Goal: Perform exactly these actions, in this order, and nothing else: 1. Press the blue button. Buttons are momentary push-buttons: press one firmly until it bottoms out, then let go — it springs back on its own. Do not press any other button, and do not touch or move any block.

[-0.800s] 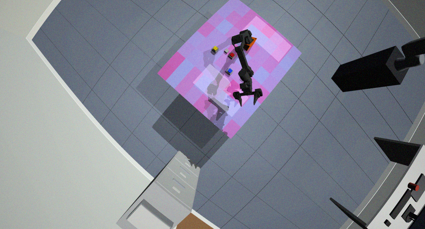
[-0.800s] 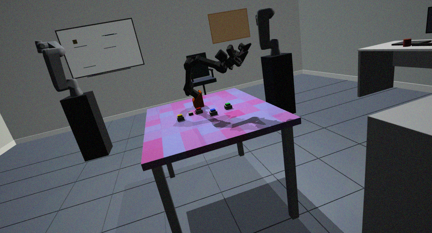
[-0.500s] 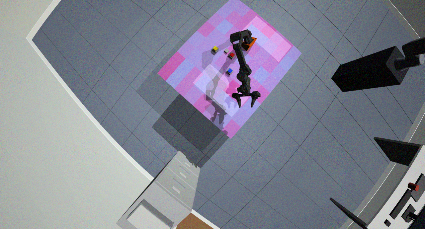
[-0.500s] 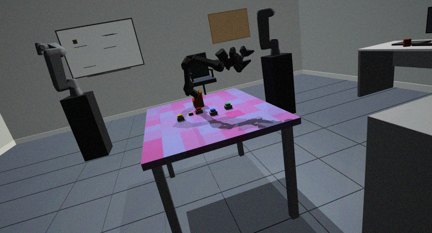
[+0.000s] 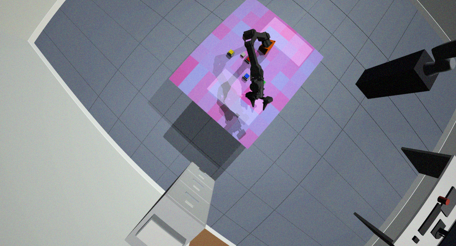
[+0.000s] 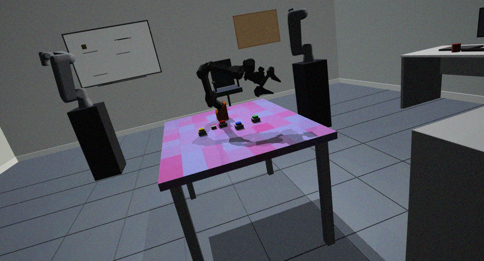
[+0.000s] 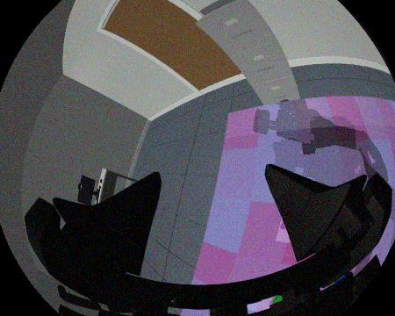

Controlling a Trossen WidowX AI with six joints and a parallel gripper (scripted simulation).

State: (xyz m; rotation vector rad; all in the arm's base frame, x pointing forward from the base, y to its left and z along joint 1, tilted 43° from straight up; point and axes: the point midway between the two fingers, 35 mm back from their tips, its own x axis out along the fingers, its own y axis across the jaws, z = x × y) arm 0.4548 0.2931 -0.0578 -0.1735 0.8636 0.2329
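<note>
My gripper tip is now 230 mm to the left of the blue button, 200 mm above it and 170 mm past it. The rest, counted from my gripper tip: red button: 310 mm to the right, 290 mm behind, 200 mm below; then small grey block: 380 mm to the right, 300 mm behind, 230 mm below; then green button: 220 mm behind, 200 mm below, 100 mm to the right.
</note>
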